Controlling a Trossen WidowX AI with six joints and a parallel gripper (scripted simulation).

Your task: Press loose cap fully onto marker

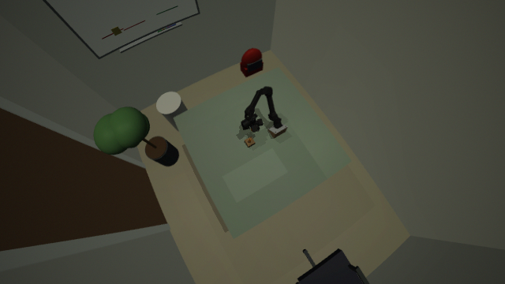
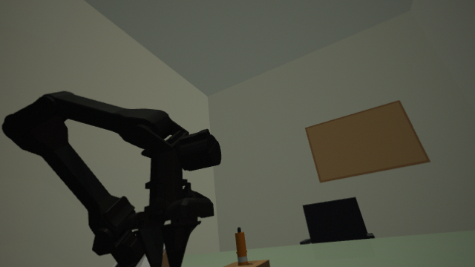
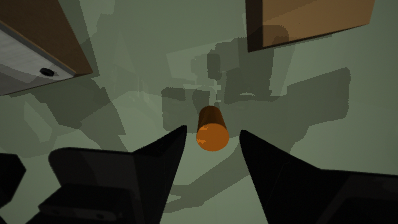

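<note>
Right now the marker cap is 2 cm below my gripper tip.
</note>
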